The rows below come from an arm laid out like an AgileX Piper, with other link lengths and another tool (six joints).
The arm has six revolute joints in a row. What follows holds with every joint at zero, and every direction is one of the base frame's.
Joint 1 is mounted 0.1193 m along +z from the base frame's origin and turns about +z.
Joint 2 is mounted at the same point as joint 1 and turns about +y.
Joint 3 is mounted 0.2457 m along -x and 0.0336 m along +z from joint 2 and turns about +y.
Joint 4 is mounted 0.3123 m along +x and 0.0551 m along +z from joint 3 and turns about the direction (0.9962, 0, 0.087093).
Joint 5 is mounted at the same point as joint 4 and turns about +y.
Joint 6 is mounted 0.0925 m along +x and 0.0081 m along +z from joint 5 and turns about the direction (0.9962, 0, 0.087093).
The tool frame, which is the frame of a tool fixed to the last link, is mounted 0.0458 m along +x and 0.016 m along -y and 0.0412 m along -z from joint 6; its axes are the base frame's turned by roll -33.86, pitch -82.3 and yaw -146.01 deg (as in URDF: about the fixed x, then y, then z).
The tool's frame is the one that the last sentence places.
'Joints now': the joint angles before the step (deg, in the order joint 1, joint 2, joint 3, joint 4, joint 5, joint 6). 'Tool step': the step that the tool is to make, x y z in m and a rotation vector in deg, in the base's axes. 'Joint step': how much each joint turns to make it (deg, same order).
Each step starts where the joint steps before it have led.
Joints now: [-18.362 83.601 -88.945 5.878 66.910 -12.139]
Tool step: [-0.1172 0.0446 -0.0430 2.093 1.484 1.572]
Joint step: [0.212 -29.681 31.889 2.193 -0.008 -1.203]
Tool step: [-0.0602 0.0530 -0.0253 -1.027 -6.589 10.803]
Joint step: [11.521 -23.472 16.964 -0.057 -0.244 0.810]
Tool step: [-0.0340 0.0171 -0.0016 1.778 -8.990 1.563]
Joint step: [5.972 -15.538 6.234 -1.379 -0.193 5.379]
